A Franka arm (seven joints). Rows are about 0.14 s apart.
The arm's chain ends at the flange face. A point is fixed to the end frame.
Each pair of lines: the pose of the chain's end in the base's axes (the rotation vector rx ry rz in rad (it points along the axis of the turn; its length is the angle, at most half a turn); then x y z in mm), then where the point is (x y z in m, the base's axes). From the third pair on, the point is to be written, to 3 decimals.
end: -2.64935 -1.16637 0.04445 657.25 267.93 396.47
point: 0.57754 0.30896 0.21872
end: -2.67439 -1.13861 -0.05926 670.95 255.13 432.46
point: 0.60468 0.30136 0.25052
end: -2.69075 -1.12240 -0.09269 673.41 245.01 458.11
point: 0.612 0.292 0.275
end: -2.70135 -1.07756 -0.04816 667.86 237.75 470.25
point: 0.602 0.286 0.289
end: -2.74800 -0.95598 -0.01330 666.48 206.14 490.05
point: 0.599 0.258 0.310
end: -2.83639 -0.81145 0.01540 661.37 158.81 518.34
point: 0.596 0.209 0.337
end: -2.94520 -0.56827 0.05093 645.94 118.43 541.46
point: 0.585 0.169 0.359
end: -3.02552 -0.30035 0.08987 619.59 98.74 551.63
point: 0.562 0.151 0.368
